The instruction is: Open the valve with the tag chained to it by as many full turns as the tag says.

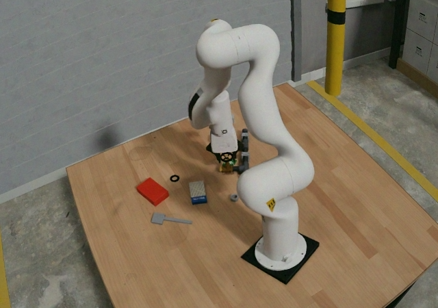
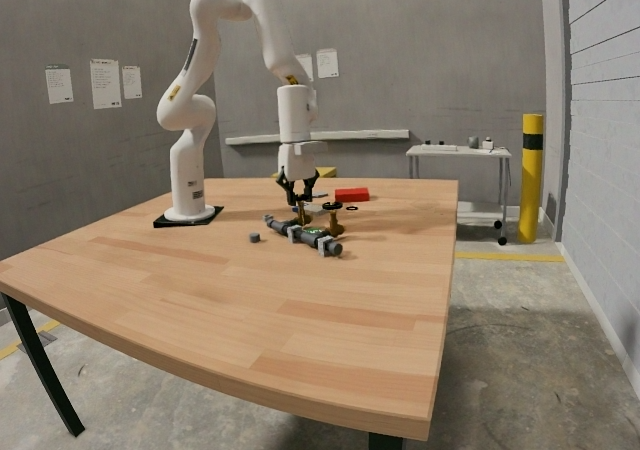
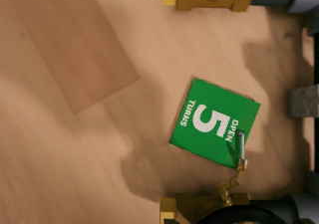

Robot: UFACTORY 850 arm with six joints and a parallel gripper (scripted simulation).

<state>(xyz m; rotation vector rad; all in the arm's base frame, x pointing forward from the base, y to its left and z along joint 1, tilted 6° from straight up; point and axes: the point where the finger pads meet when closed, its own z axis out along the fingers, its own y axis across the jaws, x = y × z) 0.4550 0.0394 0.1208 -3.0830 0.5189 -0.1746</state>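
My gripper is now 9 cm above the green tag, 5 cm short of it and 3 cm to the left of it. Also, from my hand: red block 33 cm to the left, 8 cm below; then grey paddle-shaped tool 30 cm to the left, 16 cm behind, 9 cm below; then blue-and-grey box 15 cm to the left, 8 cm below, 7 cm behind.
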